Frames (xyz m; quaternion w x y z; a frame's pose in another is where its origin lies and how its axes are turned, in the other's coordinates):
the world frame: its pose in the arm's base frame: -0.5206 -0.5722 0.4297 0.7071 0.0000 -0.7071 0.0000
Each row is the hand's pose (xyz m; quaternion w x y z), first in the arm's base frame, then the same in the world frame.
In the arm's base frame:
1: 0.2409 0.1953 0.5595 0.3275 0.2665 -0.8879 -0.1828
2: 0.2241 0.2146 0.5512 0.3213 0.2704 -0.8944 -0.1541
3: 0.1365 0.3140 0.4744 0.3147 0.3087 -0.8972 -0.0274
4: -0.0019 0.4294 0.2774 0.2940 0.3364 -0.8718 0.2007
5: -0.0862 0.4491 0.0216 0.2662 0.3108 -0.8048 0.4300
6: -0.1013 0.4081 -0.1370 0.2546 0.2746 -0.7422 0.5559
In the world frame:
1: 0.1298 0.7675 -0.7615 0.8594 0.0592 -0.3963 -0.3177
2: 0.1215 0.7868 -0.7447 0.8596 0.0822 -0.4052 -0.3002
3: 0.0447 0.8862 -0.6571 0.8569 0.1989 -0.4119 -0.2377
4: -0.1523 1.0016 -0.5187 0.8244 0.3798 -0.4086 -0.0960
5: -0.4081 1.0213 -0.4344 0.7573 0.5238 -0.3808 0.0843
6: -0.5667 0.9803 -0.4193 0.7048 0.5872 -0.3448 0.1989

